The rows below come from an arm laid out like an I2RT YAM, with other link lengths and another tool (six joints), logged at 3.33 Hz.
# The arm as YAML. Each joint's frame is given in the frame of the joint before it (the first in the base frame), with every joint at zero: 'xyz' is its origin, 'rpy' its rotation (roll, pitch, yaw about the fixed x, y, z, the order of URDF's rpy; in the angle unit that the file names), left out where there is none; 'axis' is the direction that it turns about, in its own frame. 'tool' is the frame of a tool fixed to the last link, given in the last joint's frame.
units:
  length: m
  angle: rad
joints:
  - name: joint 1
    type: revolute
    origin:
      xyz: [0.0, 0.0, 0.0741]
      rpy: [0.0, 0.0, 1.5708]
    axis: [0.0, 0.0, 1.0]
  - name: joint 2
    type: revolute
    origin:
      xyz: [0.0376, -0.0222, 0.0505]
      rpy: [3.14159, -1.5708, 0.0]
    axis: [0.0, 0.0, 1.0]
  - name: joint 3
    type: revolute
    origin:
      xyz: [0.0, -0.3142, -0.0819]
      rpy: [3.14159, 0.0, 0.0]
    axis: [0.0, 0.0, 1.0]
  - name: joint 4
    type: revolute
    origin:
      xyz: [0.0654, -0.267, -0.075]
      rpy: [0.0, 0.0, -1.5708]
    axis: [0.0, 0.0, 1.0]
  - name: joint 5
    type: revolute
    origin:
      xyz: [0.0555, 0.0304, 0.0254]
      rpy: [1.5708, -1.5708, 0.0]
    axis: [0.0, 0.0, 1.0]
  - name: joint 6
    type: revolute
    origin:
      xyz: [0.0, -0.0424, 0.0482]
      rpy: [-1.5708, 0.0, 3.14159]
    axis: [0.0, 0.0, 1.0]
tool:
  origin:
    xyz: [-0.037, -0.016, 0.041]
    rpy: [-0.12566, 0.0, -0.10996]
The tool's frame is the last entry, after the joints.
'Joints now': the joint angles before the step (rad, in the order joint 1, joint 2, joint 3, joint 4, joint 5, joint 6). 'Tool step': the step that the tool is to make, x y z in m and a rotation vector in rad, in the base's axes. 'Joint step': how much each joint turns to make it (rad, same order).
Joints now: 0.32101 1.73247 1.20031 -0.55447 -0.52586 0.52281
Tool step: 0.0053 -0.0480 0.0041 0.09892 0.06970 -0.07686
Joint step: -0.16683 -0.00597 0.00049 -0.07255 -0.14044 -0.03829
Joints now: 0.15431 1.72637 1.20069 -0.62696 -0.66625 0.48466
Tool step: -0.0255 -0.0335 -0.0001 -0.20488 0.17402 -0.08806
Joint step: -0.04233 -0.00966 0.00158 -0.21912 0.18502 -0.01409
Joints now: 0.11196 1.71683 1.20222 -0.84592 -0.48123 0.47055
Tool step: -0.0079 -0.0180 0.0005 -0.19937 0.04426 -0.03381
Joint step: 0.00013 -0.00103 0.00021 -0.06796 0.19610 -0.00063
